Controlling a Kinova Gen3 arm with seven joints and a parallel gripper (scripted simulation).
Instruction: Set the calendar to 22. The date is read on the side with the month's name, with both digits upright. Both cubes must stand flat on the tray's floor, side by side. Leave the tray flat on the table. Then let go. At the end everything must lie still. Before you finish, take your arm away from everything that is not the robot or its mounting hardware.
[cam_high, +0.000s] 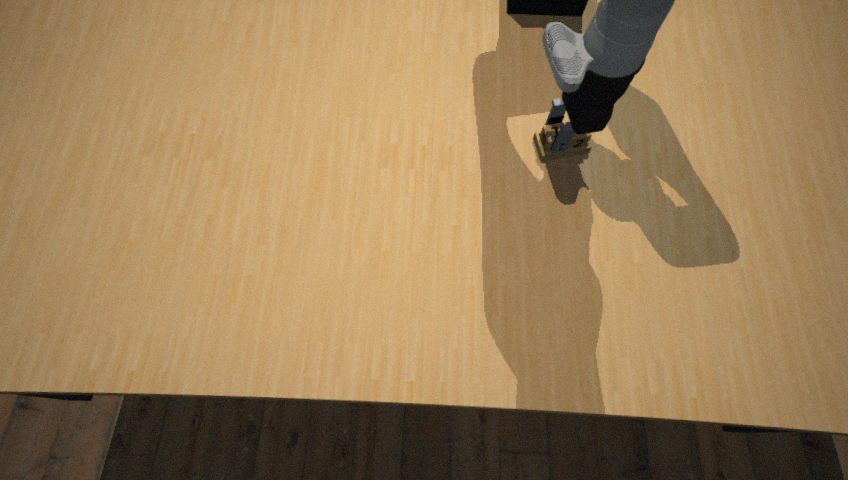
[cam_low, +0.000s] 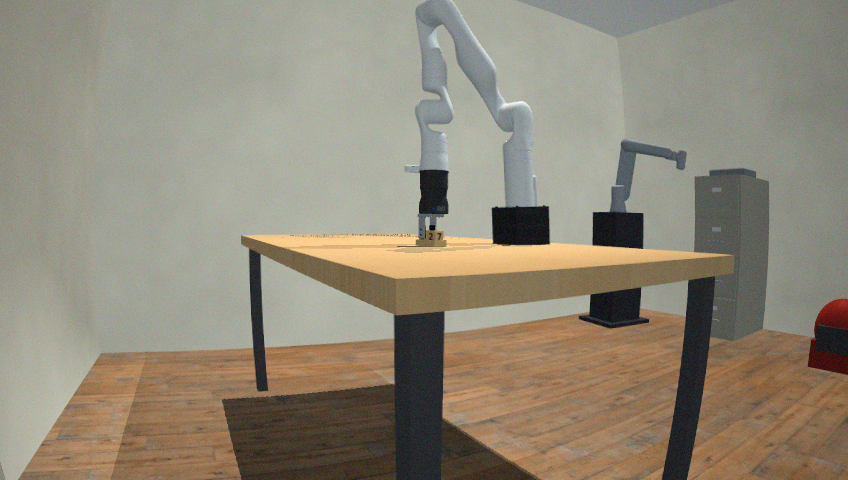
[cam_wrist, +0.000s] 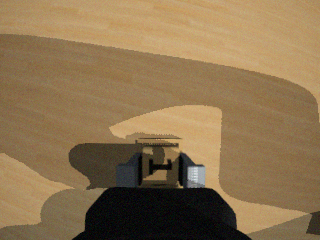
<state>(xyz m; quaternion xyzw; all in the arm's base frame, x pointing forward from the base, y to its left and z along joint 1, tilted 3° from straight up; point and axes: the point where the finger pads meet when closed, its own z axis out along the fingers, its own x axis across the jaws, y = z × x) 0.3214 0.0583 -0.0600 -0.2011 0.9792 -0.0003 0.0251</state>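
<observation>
The wooden calendar tray is 1 cm behind my hand, 1 cm to the left of it and 3 cm below it. From my hand the other things lie so: wooden number cube 1 cm behind, 3 cm to the left, 1 cm below.
</observation>
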